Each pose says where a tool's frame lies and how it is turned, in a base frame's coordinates. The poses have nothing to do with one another.
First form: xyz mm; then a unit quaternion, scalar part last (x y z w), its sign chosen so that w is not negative.
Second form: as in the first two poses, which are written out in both.
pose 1, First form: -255.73, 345.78, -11.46, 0.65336, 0.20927, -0.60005, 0.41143
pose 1, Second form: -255.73, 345.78, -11.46, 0.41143, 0.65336, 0.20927, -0.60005
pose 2, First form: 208.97, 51.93, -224.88, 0.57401, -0.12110, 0.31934, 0.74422
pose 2, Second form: 208.97, 51.93, -224.88, 0.74422, 0.57401, -0.12110, 0.31934
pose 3, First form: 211.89, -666.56, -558.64, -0.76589, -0.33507, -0.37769, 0.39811
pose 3, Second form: 211.89, -666.56, -558.64, 0.39811, -0.76589, -0.33507, -0.37769
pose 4, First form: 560.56, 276.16, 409.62, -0.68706, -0.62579, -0.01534, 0.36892
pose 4, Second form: 560.56, 276.16, 409.62, 0.36892, -0.68706, -0.62579, -0.01534
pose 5, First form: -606.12, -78.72, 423.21, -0.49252, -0.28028, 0.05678, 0.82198
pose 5, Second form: -606.12, -78.72, 423.21, 0.82198, -0.49252, -0.28028, 0.05678
